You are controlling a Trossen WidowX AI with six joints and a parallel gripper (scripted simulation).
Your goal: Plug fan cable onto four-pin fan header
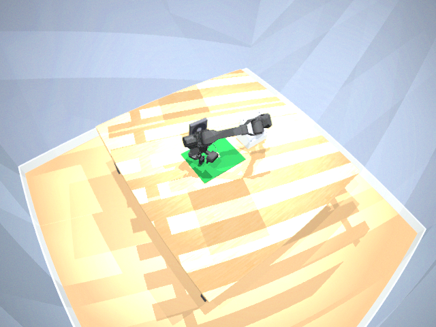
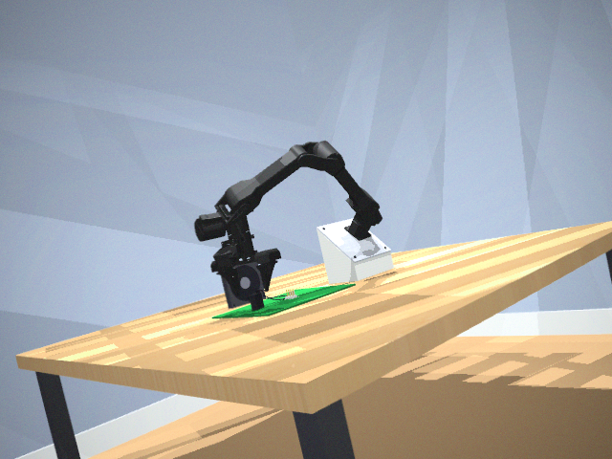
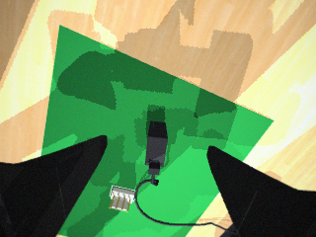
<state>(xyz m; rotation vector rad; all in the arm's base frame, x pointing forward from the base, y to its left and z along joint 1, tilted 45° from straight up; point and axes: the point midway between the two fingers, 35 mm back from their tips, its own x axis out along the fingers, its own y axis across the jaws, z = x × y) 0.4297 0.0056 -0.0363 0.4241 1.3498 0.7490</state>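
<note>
The dark fan plug is 10 mm behind my gripper tip and 20 mm below it. Round my gripper tip: white four-pin header (120 mm behind, 10 mm to the left, 50 mm below); black fan (120 mm behind, 180 mm to the right, 10 mm above); green board (90 mm behind, 10 mm to the left, 60 mm below).
</note>
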